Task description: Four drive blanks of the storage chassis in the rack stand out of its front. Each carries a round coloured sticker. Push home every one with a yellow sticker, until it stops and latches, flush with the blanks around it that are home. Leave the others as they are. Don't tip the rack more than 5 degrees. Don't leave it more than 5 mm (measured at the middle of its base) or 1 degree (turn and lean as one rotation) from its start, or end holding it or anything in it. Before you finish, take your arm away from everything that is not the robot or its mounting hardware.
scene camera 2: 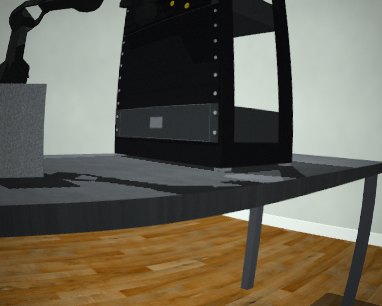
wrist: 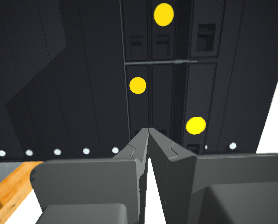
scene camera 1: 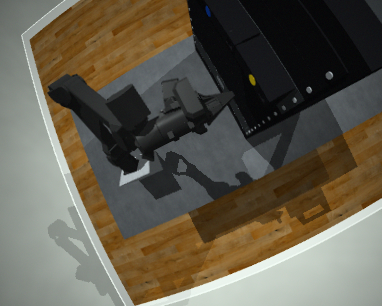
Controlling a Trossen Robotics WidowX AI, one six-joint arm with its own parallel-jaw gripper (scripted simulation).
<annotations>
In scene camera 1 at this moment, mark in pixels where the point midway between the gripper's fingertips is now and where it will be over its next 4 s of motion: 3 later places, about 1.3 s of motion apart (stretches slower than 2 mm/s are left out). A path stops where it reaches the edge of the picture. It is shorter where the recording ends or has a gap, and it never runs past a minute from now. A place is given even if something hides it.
The gripper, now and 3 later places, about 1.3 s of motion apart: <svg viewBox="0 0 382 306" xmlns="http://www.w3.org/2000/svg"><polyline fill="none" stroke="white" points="233,94 240,81 250,77 260,72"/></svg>
</annotations>
